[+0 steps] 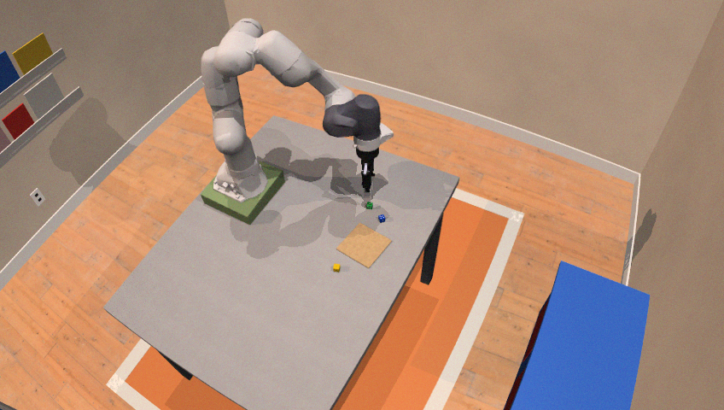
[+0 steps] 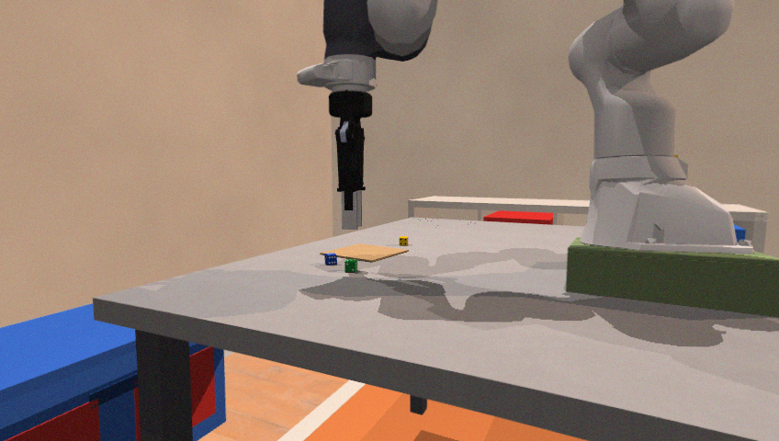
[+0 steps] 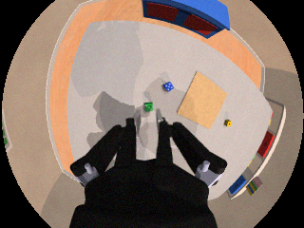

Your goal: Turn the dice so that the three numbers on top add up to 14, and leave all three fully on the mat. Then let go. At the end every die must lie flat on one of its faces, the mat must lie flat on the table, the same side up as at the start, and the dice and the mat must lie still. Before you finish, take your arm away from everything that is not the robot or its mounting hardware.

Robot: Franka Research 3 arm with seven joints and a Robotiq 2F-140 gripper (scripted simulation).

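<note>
My gripper is now 100 mm above the green die. Also, from my hand: tan mat 40 mm ahead, 170 mm to the right, 110 mm below; yellow die 20 mm behind, 290 mm to the right, 100 mm below; blue die 60 mm ahead, 50 mm to the right, 100 mm below.
</note>
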